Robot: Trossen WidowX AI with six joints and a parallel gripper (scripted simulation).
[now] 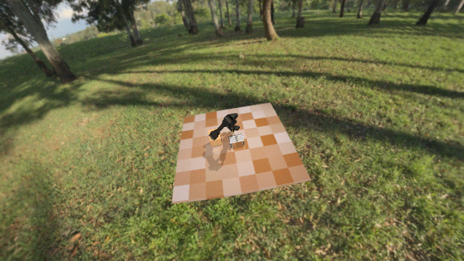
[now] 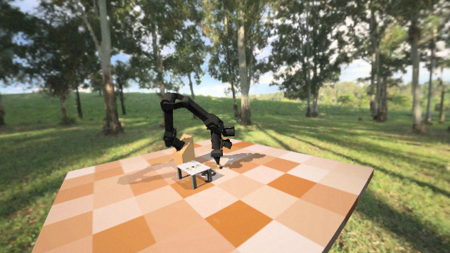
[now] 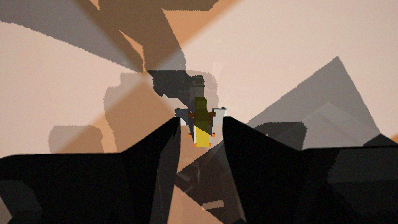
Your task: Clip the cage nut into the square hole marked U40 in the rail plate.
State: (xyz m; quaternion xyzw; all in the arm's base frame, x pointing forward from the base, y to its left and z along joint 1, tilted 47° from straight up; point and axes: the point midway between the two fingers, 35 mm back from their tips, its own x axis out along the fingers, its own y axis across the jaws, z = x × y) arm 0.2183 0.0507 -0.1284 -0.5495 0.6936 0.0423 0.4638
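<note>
Right now the cage nut is 10 mm below my gripper tip.
</note>
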